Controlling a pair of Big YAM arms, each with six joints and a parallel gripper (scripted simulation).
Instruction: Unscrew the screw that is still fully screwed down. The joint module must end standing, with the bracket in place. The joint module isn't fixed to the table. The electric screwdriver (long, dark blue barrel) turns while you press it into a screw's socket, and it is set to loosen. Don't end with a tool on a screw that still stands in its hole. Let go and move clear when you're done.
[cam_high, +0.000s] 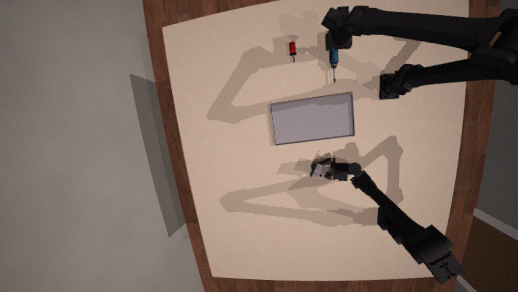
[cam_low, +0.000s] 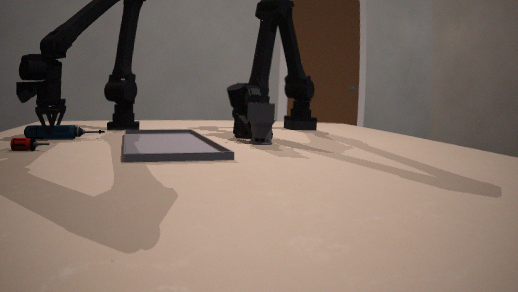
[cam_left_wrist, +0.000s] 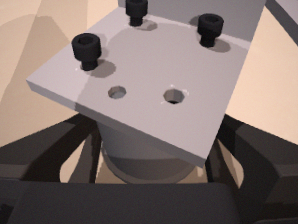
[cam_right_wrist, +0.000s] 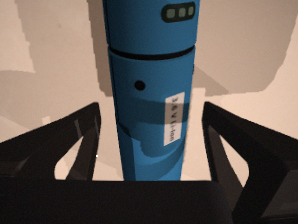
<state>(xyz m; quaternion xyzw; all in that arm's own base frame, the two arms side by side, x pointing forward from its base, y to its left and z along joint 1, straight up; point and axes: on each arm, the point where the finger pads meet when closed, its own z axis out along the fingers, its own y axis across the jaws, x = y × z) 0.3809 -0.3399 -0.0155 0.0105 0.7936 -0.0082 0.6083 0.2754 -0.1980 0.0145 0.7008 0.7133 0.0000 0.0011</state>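
The grey joint module lies 10 mm above my left hand. From my left hand the other things lie so: grey bracket 50 mm above; screwdriver bit 470 mm to the right, 120 mm behind; shallow grey tray 260 mm to the right, 20 mm below, 10 mm ahead.
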